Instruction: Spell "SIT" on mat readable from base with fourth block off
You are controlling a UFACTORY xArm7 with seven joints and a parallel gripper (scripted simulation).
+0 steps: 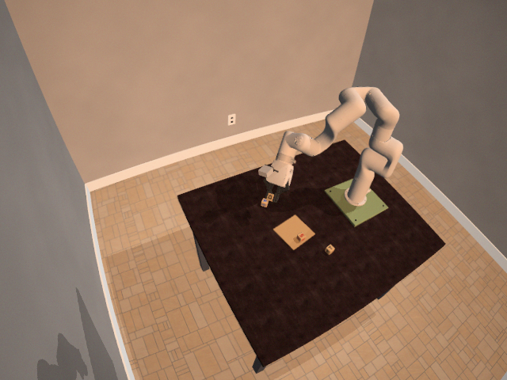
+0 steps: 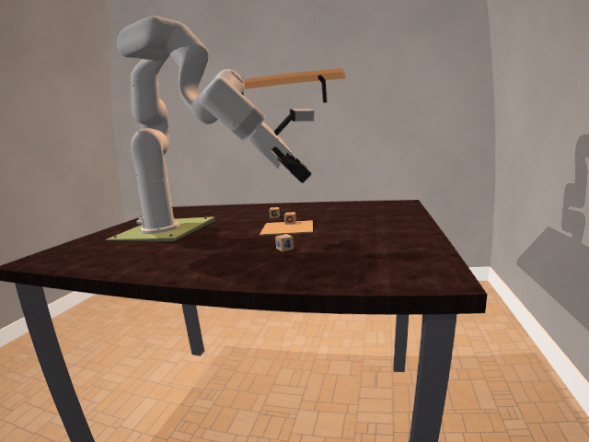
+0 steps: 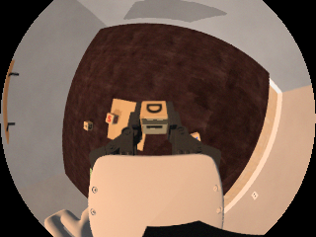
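My gripper is now 170 mm above the tan mat, 120 mm to the right of it and 70 mm past it.
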